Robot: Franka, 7 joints.
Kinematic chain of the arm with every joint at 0, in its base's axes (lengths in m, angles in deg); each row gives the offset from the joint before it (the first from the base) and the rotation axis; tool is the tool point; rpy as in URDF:
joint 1: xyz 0 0 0.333 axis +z
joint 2: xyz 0 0 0 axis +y
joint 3: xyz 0 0 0.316 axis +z
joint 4: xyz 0.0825 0 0 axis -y
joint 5: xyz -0.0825 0 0.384 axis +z
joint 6: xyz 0 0 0 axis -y
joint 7: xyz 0.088 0 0 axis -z
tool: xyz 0 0 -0.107 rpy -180 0 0
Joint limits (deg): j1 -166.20..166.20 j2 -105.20..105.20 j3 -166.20..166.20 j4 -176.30..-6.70 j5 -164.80..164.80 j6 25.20..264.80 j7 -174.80..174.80
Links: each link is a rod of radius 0.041 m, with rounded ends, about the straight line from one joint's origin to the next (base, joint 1, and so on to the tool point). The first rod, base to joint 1, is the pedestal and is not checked.
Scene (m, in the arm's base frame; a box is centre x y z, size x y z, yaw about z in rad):
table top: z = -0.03
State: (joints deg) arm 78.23 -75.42 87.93 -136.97 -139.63 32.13 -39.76
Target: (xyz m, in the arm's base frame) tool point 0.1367 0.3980 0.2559
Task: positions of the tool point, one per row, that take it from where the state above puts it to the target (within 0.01 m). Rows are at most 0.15 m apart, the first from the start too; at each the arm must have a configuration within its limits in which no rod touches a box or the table.
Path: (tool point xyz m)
1: -0.4725 0.0626 0.4429
2: -0.4371 0.1896 0.4066
3: -0.3635 0.3016 0.3711
4: -0.2575 0.3863 0.3374
5: -0.1296 0.4336 0.3064
6: 0.0069 0.4378 0.2789
7: 0.1367 0.3980 0.2559

